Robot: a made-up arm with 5 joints.
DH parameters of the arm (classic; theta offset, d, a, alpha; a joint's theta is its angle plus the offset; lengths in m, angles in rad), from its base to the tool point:
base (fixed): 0 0 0.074 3.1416
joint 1: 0 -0.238 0.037 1.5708
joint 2: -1.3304 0 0.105 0
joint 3: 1.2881 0 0.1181 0
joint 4: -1.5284 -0.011 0 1.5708
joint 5: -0.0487 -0.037 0 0
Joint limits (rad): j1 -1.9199..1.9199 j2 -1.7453..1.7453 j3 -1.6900..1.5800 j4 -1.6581..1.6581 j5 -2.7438..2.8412
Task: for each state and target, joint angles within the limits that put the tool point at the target. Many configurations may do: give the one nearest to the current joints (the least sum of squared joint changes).
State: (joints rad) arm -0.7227 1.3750 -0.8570 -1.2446 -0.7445
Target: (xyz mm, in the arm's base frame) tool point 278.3 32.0 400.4
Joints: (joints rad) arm -0.2086 0.7100 -1.2692 -1.3795 -0.7445
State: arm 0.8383 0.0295 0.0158 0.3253 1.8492
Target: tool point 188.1 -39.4 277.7
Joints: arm 0.2412 -0.7228 0.9328 0.9292 1.8492
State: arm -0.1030 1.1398 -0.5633 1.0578 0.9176
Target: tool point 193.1 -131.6 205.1
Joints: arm 0.7732 0.5673 0.1943 1.5355 0.9176
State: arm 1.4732 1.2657 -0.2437 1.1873 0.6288
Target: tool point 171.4 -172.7 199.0
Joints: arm 1.0018 0.7038 -0.0347 1.4643 0.6288
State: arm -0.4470 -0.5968 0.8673 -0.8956 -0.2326
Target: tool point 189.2 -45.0 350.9
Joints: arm 0.2833 -0.8005 0.8789 -0.9454 -0.2326
